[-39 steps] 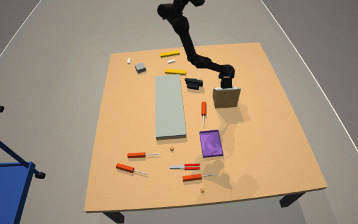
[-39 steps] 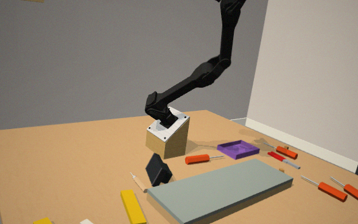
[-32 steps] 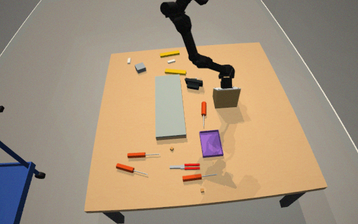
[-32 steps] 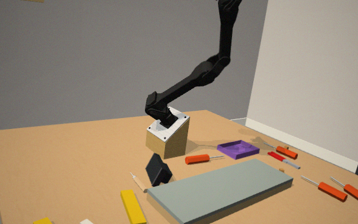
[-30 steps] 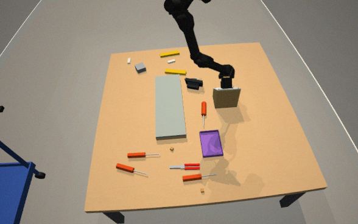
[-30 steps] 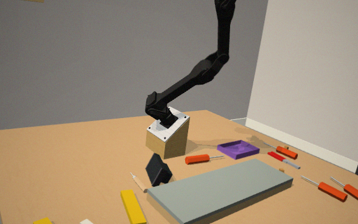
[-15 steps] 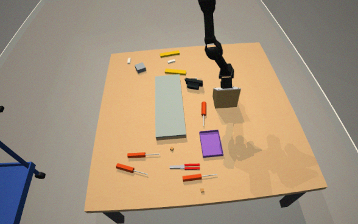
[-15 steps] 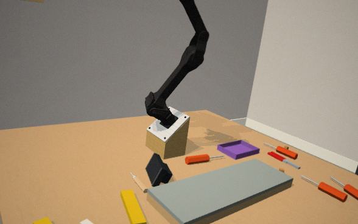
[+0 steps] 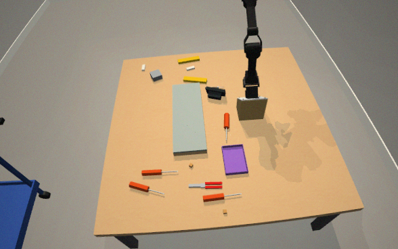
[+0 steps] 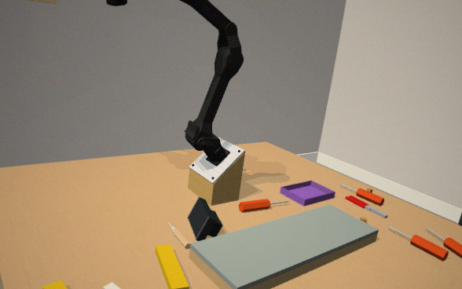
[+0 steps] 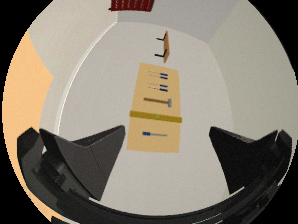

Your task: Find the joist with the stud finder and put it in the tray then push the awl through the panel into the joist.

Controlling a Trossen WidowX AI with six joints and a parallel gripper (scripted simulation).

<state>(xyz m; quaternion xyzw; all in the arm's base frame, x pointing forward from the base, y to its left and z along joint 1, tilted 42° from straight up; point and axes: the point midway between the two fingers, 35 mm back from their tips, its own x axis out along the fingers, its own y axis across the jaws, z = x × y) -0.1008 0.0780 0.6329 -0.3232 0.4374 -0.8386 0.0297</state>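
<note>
Now: the stud finder 64 cm below my gripper tip, 31 cm ahead of it and 24 cm to the left of it. The rest, counted from my gripper tip: purple tray (70 cm to the left, 65 cm below, 26 cm ahead); awl (66 cm below, 31 cm ahead, 14 cm to the left); grey cube (71 cm ahead, 65 cm below, 1 cm to the right).
</note>
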